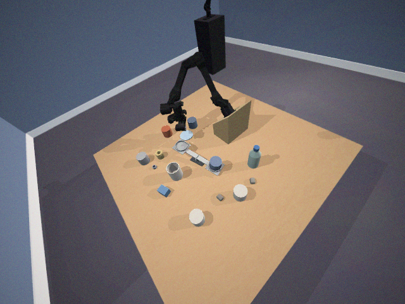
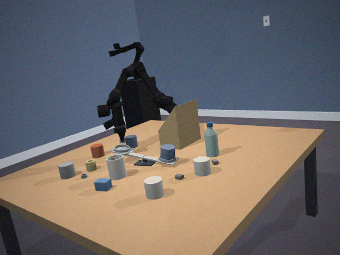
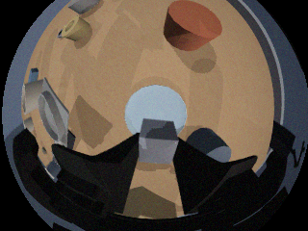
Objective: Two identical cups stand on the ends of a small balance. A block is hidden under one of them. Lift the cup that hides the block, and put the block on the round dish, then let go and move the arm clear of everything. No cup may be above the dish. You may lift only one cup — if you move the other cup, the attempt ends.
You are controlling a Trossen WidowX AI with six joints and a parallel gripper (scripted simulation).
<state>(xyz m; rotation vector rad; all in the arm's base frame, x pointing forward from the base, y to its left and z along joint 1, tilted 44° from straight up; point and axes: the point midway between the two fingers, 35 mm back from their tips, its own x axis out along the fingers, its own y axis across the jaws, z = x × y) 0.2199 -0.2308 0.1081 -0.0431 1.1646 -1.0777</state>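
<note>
Now: gripper tip 70 mm above the round pale-blue dish. The rest, counted from my gripper tip: yellow ring (250 mm ahead, 20 mm to the left, 50 mm below); then grey block (10 mm above); then orange cylinder (80 mm ahead, 110 mm to the right, 40 mm below).
</note>
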